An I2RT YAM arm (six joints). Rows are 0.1 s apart.
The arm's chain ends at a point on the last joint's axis. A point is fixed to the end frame.
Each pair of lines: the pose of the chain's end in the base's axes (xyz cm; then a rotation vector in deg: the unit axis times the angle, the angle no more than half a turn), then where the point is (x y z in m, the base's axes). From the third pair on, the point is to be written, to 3 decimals.
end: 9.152 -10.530 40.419 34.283 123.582 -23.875
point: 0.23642 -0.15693 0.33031
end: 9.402 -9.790 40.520 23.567 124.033 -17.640
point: 0.24750 -0.12313 0.33502
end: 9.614 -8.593 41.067 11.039 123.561 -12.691
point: 0.253 -0.083 0.344
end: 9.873 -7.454 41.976 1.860 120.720 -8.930
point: 0.257 -0.051 0.361
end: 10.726 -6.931 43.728 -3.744 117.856 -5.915
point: 0.265 -0.031 0.386
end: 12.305 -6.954 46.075 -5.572 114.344 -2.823
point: 0.282 -0.022 0.420
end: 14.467 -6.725 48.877 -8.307 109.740 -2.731
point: 0.304 -0.014 0.459
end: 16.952 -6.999 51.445 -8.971 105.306 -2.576
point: 0.330 -0.015 0.497
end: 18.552 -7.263 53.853 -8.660 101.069 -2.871
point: 0.347 -0.018 0.533
